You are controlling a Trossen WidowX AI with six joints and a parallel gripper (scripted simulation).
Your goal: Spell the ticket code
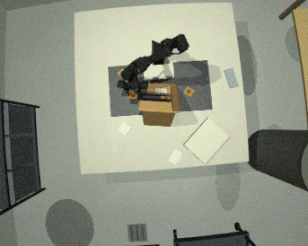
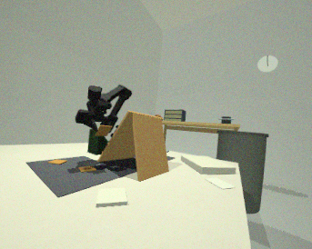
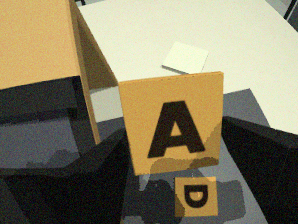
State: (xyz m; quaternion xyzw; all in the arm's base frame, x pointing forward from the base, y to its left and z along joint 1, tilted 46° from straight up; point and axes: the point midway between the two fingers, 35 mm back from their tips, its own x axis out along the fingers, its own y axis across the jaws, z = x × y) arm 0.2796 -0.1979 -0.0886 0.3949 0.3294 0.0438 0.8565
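The white ticket lies 30 mm behind my gripper tip, 190 mm to the left of it and 80 mm below it. From my gripper tip the other things lie so: dark mat (110 mm behind, 190 mm to the left, 170 mm below); white card (200 mm ahead, 110 mm to the right, 170 mm below); white box (370 mm ahead, 480 mm to the left, 160 mm below).
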